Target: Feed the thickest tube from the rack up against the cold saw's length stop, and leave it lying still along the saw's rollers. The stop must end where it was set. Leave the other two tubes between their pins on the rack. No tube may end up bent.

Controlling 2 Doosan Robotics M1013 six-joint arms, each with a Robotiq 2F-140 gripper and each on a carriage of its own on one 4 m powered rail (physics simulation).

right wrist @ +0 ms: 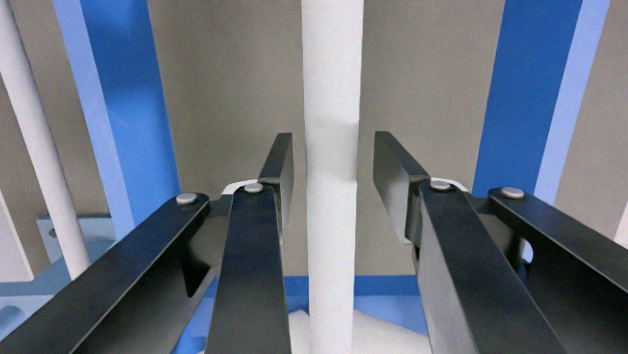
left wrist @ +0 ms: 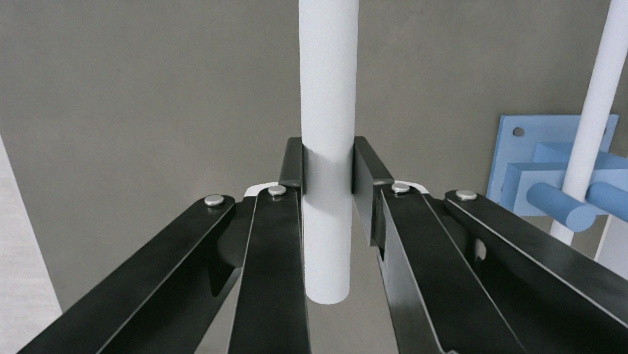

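Note:
The thickest tube (left wrist: 328, 70) (right wrist: 332, 65) is white and runs lengthwise through the middle of both wrist views. My left gripper (left wrist: 326, 160) is shut on it near its end, which shows below the pads. My right gripper (right wrist: 333, 156) is open around the tube, with a gap on each side. A pale saw roller (right wrist: 385, 332) lies crosswise beneath the tube at the bottom of the right wrist view; whether they touch I cannot tell. A thinner tube (left wrist: 595, 100) (right wrist: 40, 135) passes between pins on the blue rack bracket (left wrist: 530, 132). The length stop does not show.
Blue side rails (right wrist: 132, 95) (right wrist: 525, 95) of the roller stand run on both sides of the tube, joined by a blue cross member (right wrist: 385, 285). Another light blue bracket (right wrist: 95, 230) is at the lower left of the right wrist view. A pale surface (left wrist: 20, 260) edges the left wrist view.

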